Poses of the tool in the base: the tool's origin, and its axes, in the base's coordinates. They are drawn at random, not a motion.
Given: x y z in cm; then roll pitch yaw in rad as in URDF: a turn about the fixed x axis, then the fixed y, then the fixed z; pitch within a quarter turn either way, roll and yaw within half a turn.
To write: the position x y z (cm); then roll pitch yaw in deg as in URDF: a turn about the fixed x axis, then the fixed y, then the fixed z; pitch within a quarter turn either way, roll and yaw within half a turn. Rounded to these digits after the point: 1 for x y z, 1 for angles.
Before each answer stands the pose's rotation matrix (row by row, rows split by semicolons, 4 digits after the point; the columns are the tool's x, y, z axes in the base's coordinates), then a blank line. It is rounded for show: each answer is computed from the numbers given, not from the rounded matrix.
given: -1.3 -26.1 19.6 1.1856 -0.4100 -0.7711
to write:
0.6577 -0.0031 -0.7533; -0.6392 0.5269 -0.5602; 0.3986 0.8499 0.3446

-1.3 -26.1 19.6 67.9 -23.5 -44.2
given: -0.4 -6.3 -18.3 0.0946 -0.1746 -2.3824
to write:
-0.7144 0.6972 0.0604; -0.6779 -0.7109 0.1876; 0.1737 0.0930 0.9804

-0.4 -6.3 -18.3 5.4 -10.0 -136.5
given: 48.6 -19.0 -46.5 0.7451 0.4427 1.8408
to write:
-0.2410 -0.7859 0.5695; 0.8709 0.0839 0.4843; -0.4284 0.6127 0.6642

48.6 -19.0 -46.5 42.7 25.4 105.5
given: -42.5 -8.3 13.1 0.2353 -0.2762 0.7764
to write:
0.6864 -0.7268 -0.0258; 0.6742 0.6492 -0.3521; 0.2727 0.2243 0.9356

-42.5 -8.3 13.1 13.5 -15.8 44.5
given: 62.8 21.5 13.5 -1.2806 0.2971 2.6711
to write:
-0.8523 0.1203 -0.5090; 0.4335 -0.3822 -0.8161; -0.2927 -0.9162 0.2736

62.8 21.5 13.5 -73.4 17.0 153.0
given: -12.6 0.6 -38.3 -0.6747 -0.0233 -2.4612
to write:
-0.7771 0.4799 0.4071; -0.6289 -0.6162 -0.4741; 0.0233 -0.6245 0.7807

-12.6 0.6 -38.3 -38.7 -1.3 -141.0
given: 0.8 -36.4 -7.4 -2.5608 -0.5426 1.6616
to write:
-0.0777 0.8069 -0.5856; 0.8528 0.3580 0.3802; 0.5164 -0.4699 -0.7159

0.8 -36.4 -7.4 -146.7 -31.1 95.2
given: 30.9 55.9 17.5 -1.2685 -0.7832 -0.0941
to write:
0.7055 0.6986 -0.1194; -0.0666 0.2331 0.9702; 0.7056 -0.6765 0.2110

30.9 55.9 17.5 -72.7 -44.9 -5.4
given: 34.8 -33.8 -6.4 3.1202 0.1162 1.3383
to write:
0.2289 0.9734 -0.0059; 0.9665 -0.2279 -0.1177; -0.1159 0.0212 -0.9930

34.8 -33.8 -6.4 178.8 6.7 76.7
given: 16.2 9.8 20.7 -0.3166 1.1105 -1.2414
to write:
0.1437 0.8090 0.5700; -0.4203 0.5713 -0.7049; -0.8959 -0.1383 0.4221

16.2 9.8 20.7 -18.1 63.6 -71.1
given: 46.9 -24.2 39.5 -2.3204 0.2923 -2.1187
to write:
-0.4988 -0.4717 0.7271; -0.8174 0.5350 -0.2137; -0.2882 -0.7009 -0.6524

46.9 -24.2 39.5 -132.9 16.7 -121.4
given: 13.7 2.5 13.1 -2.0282 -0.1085 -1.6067
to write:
-0.0357 -0.4448 0.8949; -0.9935 -0.0812 -0.0800; 0.1083 -0.8919 -0.4390

13.7 2.5 13.1 -116.2 -6.2 -92.1
